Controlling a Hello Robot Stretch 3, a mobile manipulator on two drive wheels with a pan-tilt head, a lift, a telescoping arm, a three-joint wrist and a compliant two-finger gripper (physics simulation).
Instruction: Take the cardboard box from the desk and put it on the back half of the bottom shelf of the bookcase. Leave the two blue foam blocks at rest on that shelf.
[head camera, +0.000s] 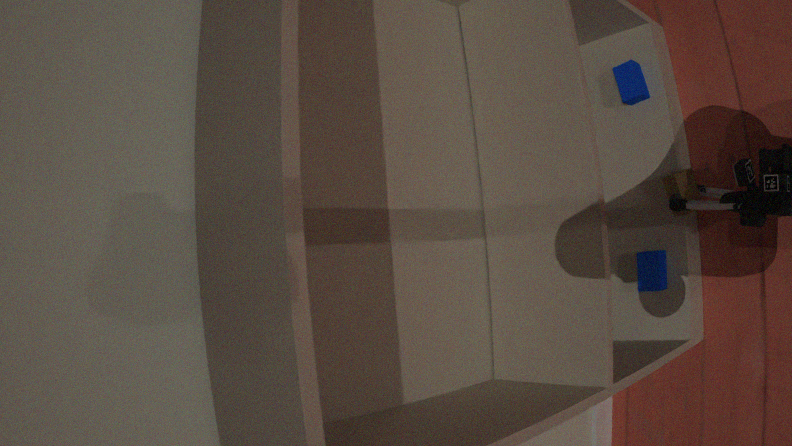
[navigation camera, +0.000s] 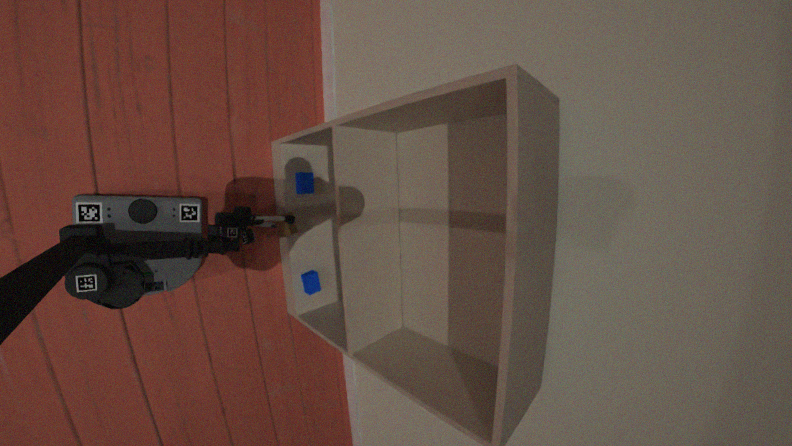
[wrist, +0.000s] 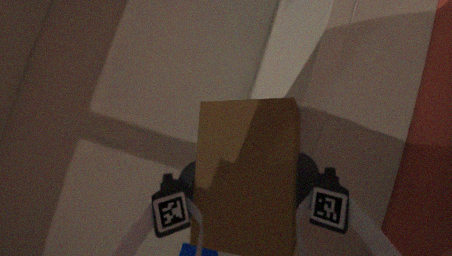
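Seen in the pictures: gripper, fingertip midpoint: (head camera: 676, 195) (navigation camera: 289, 222) (wrist: 251, 176); robot's base at its link origin: (navigation camera: 143, 210).
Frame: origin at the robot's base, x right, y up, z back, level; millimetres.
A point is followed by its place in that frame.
Observation:
The brown cardboard box (head camera: 678, 181) {y 167, x 483, z 73 mm} (navigation camera: 286, 229) {y 158, x 477, z 67 mm} (wrist: 250, 130) {y 142, x 469, z 79 mm} is between the two fingertips of my gripper (head camera: 681, 195) {y 121, x 506, z 44 mm} (navigation camera: 285, 224) {y 121, x 506, z 44 mm} (wrist: 251, 176) {y 121, x 506, z 44 mm}. In the wrist view a dark fingertip presses against each side of it, so the gripper is shut on the box. In the head and navigation views the box overlaps the front edge of the bottom shelf (head camera: 626, 144) {y 100, x 651, z 171 mm} (navigation camera: 313, 249) {y 100, x 634, z 170 mm}; its height above the shelf is unclear. One blue foam block (head camera: 651, 270) {y 146, x 562, z -124 mm} (navigation camera: 304, 182) {y 146, x 557, z -129 mm} and the other blue foam block (head camera: 631, 82) {y 145, x 600, z 311 mm} (navigation camera: 310, 282) {y 145, x 596, z 309 mm} rest on that shelf, one to either side. Part of a blue block (wrist: 187, 250) {y 139, x 589, z -84 mm} shows in the wrist view.
The bookcase (head camera: 292, 138) {y 1049, x 504, z 70 mm} (navigation camera: 512, 221) {y 1052, x 491, z -36 mm} stands against the wall (head camera: 83, 138) {y 1230, x 806, z 107 mm} (navigation camera: 665, 166) {y 1278, x 773, z -168 mm}. A middle shelf edge (head camera: 593, 119) (navigation camera: 334, 166) lies above the bottom shelf. My dark base (navigation camera: 166, 235) {y 160, x 63, z 73 mm} is on the red plank floor (head camera: 731, 360) {y 0, x 377, z -348 mm} (navigation camera: 193, 360) {y 1, x 137, z 605 mm}. The desk does not show.

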